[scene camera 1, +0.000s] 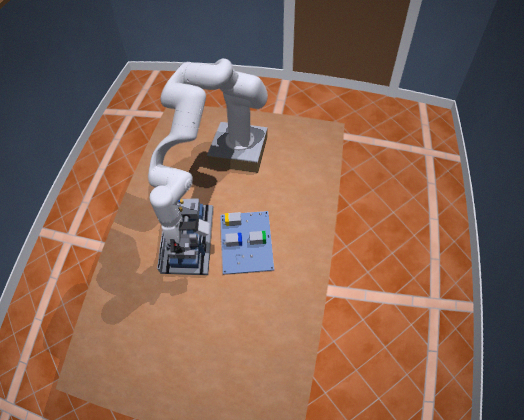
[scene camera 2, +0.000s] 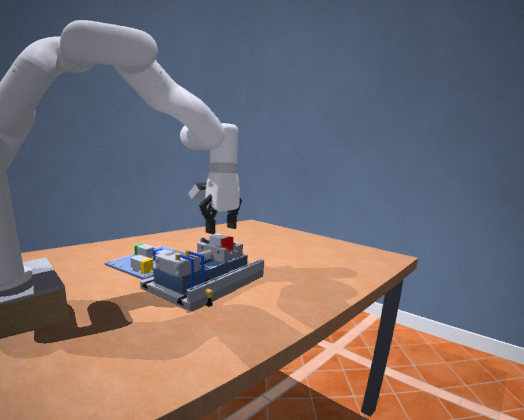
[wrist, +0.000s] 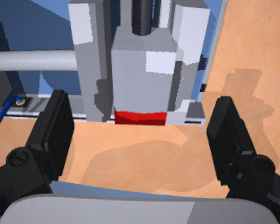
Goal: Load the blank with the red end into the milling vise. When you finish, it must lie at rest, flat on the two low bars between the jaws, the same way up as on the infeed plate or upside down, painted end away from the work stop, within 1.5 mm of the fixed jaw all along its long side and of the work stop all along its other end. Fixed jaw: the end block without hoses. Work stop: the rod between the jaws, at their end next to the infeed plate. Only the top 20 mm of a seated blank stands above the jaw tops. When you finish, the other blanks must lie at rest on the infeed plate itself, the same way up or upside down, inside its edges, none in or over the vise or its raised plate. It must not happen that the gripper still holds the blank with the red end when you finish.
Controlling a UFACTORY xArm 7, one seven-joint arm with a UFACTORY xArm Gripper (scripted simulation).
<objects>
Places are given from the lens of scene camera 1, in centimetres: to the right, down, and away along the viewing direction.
infeed plate [scene camera 1: 262,260]: 0, 19, 145
</objects>
